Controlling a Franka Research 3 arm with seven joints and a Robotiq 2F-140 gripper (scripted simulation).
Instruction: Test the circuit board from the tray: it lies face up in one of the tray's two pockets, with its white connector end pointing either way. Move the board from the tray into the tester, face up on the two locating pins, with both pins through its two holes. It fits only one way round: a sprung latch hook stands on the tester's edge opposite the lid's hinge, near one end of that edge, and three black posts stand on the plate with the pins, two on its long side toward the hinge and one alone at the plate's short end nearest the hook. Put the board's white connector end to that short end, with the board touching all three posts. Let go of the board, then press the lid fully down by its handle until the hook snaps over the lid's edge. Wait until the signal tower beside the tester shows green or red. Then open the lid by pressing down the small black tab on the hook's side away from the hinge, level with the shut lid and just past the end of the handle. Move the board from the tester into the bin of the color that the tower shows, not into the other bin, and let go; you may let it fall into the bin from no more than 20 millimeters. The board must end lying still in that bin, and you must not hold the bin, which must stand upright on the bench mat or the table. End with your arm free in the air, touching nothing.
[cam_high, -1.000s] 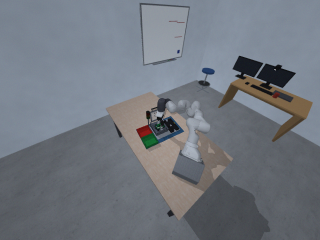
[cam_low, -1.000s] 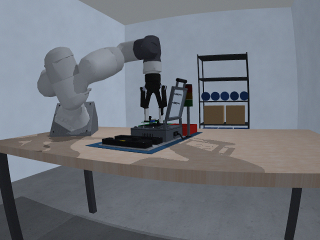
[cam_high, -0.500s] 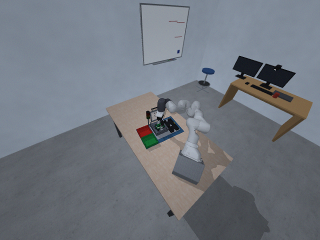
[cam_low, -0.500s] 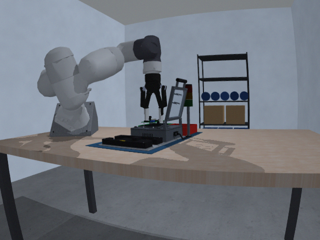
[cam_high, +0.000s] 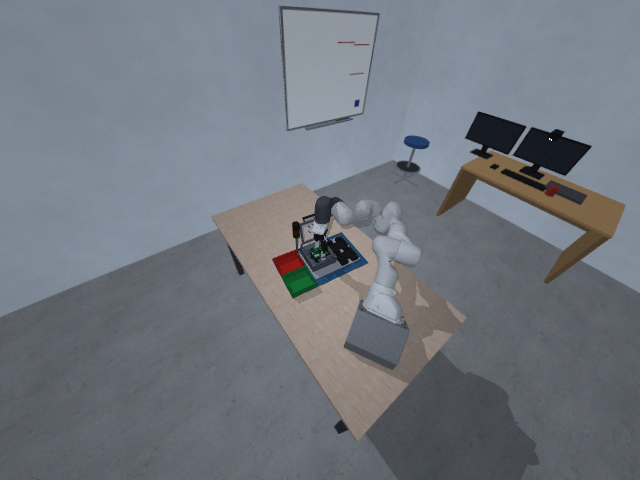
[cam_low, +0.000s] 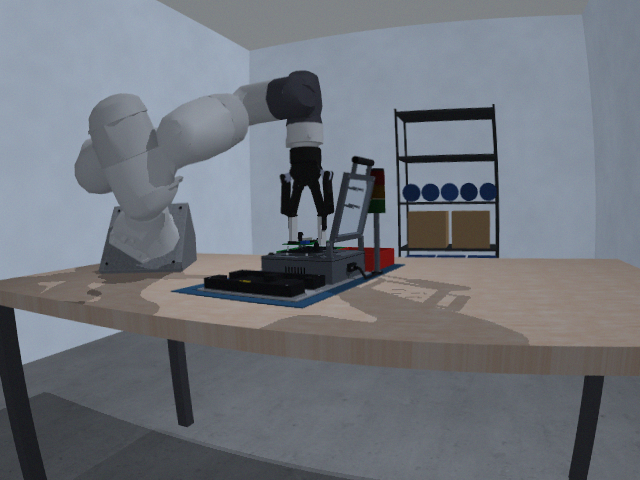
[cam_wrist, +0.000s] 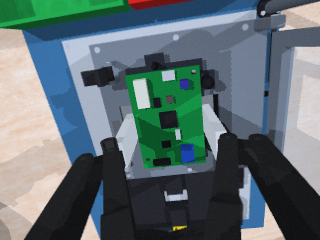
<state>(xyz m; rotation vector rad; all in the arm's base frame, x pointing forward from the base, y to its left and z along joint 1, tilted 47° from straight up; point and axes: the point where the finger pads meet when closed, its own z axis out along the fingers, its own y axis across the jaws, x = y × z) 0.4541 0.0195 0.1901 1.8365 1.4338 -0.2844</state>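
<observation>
Now: the green circuit board 20 mm below my hand. Also, from my hand: tester plate: 40 mm below, 10 mm ahead; then tester lid: 120 mm ahead, 80 mm above, 40 mm to the right; then black latch hook: 80 mm to the left, 40 mm behind, 20 mm below.
</observation>
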